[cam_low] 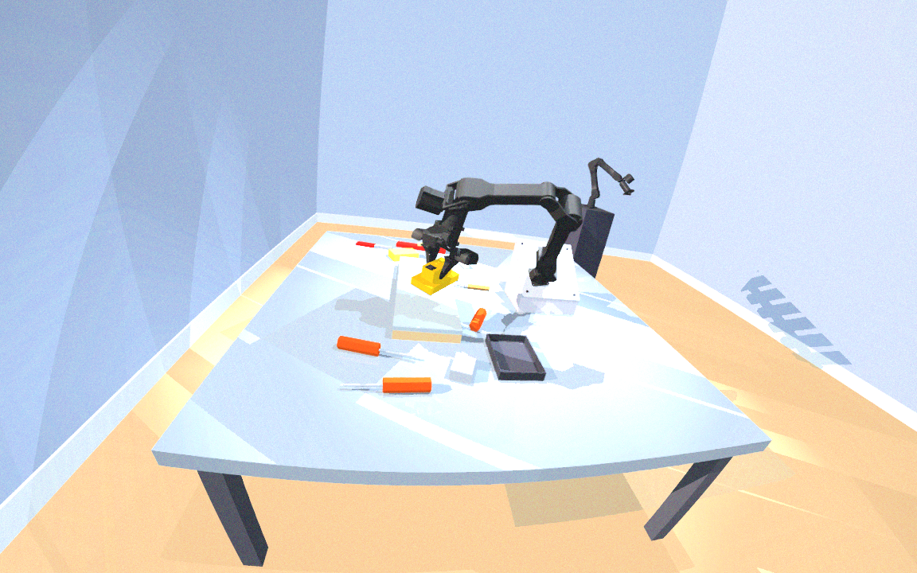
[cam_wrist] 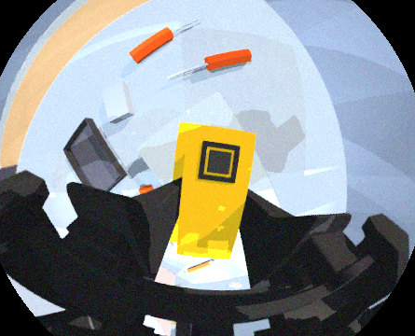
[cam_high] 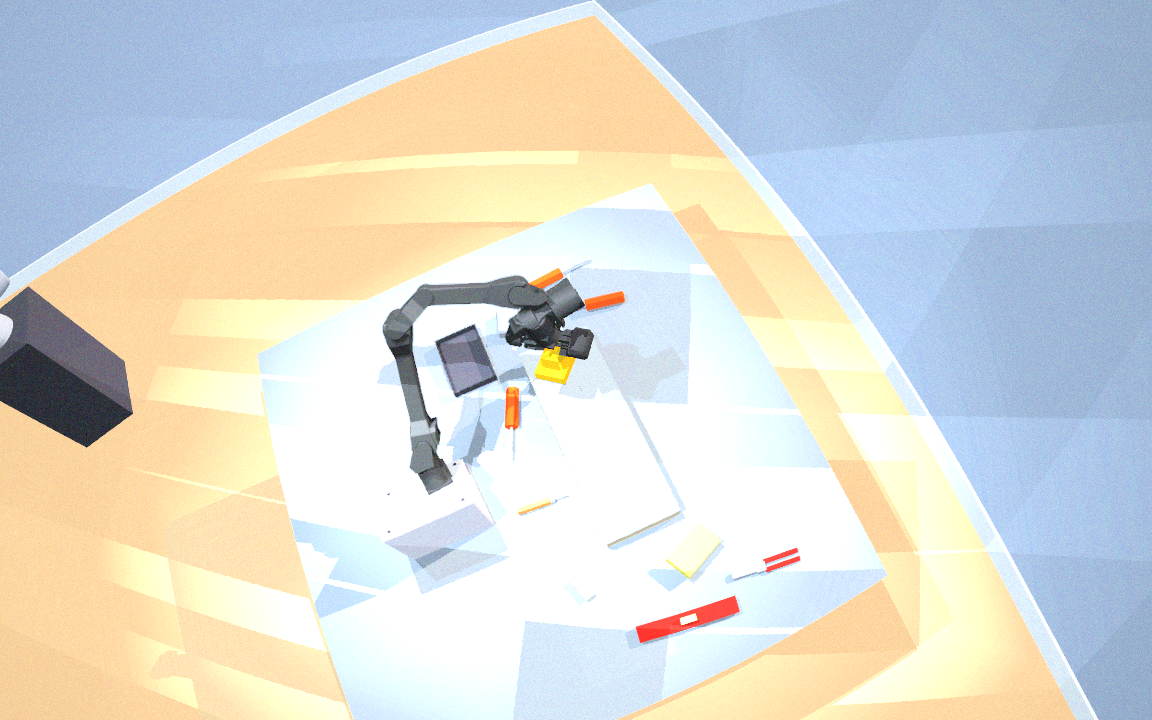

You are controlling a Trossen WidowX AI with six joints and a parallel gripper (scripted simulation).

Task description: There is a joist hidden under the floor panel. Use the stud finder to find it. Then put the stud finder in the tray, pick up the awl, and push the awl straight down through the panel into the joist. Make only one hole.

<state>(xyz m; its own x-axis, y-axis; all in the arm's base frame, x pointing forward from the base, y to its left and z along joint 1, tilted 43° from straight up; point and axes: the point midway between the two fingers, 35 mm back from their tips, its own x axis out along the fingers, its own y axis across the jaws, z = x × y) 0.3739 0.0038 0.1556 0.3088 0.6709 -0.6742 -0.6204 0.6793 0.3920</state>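
Now: the square light 3 cm above my gripper tip, 2 cm to the left of it and 2 cm ahead of it. Also, from my gripper tip: stud finder 2 cm above, 1 cm to the left; then dark tray 19 cm to the left, 19 cm behind, 14 cm below; then grey block 22 cm to the left, 14 cm below, 4 cm behind.
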